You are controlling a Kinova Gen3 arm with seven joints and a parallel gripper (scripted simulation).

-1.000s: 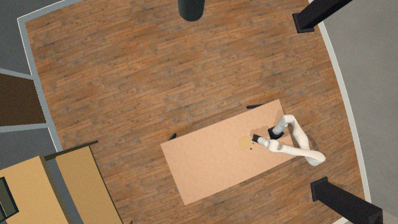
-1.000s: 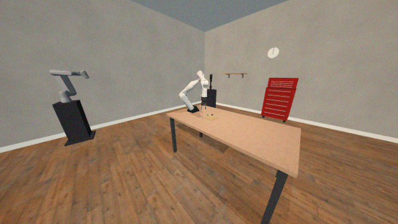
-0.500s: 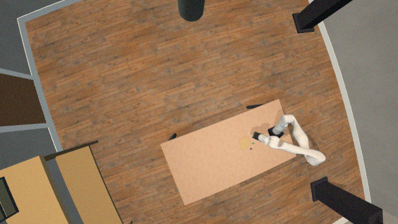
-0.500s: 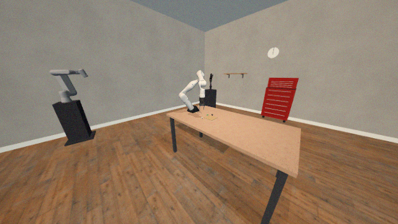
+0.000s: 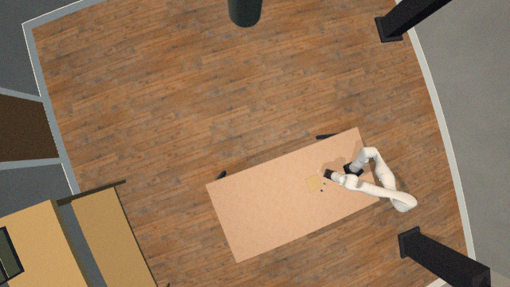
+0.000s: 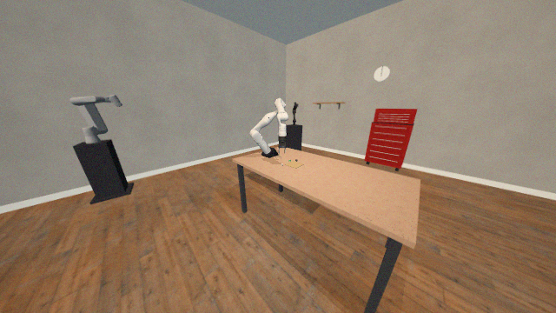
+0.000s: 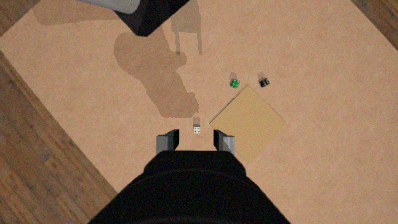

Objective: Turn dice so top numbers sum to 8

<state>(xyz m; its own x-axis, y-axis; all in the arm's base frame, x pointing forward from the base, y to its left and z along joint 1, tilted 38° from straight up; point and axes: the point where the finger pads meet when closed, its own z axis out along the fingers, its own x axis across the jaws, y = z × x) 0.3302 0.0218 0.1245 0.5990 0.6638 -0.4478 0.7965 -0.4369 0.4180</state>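
My hand is 140 mm above the white die. Also, from my hand: black die: 10 mm ahead, 200 mm to the left, 140 mm below; green die: 30 mm behind, 140 mm to the left, 140 mm below; tan mat: 70 mm ahead, 110 mm to the left, 150 mm below.
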